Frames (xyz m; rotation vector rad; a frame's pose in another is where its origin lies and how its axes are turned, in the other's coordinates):
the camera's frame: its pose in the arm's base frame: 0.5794 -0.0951 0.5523 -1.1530 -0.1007 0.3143
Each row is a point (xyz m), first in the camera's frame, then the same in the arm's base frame.
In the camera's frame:
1: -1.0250 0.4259 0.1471
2: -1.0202 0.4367 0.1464
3: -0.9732 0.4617 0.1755
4: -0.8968 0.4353 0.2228
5: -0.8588 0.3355 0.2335
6: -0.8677 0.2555 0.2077
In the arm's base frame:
1: -0.5134 -0.1119 0.3089
2: -0.5107 -0.1071 0.2984
3: -0.4778 -0.0584 0.2837
4: -0.4112 -0.0038 0.3206
5: -0.3584 -0.0198 0.4127
6: -0.3453 -0.0746 0.4757

